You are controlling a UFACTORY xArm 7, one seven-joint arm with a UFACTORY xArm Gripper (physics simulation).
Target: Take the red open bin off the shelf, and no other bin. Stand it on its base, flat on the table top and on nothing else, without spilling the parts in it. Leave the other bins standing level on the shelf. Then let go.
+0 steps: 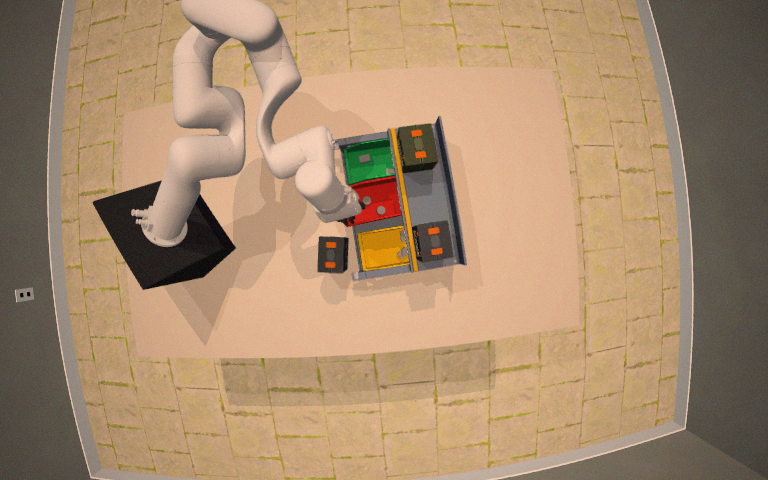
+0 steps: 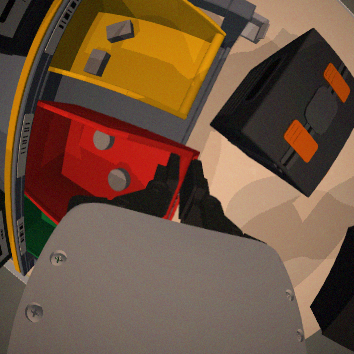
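Pixels of known places: gripper, fingertip midpoint: (image 1: pixel 348 219) (image 2: pixel 179 171); arm's base, origin of the base link: (image 1: pixel 164 226).
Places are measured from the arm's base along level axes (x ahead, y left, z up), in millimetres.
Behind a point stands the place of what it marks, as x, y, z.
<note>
The red open bin (image 1: pixel 389 195) {574, 156, -179} (image 2: pixel 85 167) {558, 158, -175} is in the middle bay of the shelf (image 1: pixel 431 195) {680, 159, -97} (image 2: pixel 115 100) {579, 73, -193}, between the green bin (image 1: pixel 368 169) {506, 225, -190} (image 2: pixel 37 232) {576, 305, -157} and the yellow bin (image 1: pixel 382 249) {572, 4, -190} (image 2: pixel 150 55) {579, 5, -190}. Two round grey parts lie inside it. My gripper (image 1: pixel 355 213) {475, 74, -118} (image 2: pixel 179 171) {475, 74, -118} is shut on the bin's near wall, one finger inside and one outside, close to the corner on the yellow bin's side. The bin's base is hidden, so I cannot tell whether it touches the shelf. The green and yellow bins hold small grey parts.
A black case (image 1: pixel 342 254) {474, -17, -69} (image 2: pixel 260 120) {469, 14, -69} with orange latches stands on the table top (image 1: pixel 521 226) {979, 119, -198} in front of the yellow bin. Two more cases, a dark green one (image 1: pixel 407 141) {599, 267, -2} and a black one (image 1: pixel 443 251) {705, 20, 23}, stand behind the shelf's yellow rail (image 1: pixel 402 192) {604, 156, -87}.
</note>
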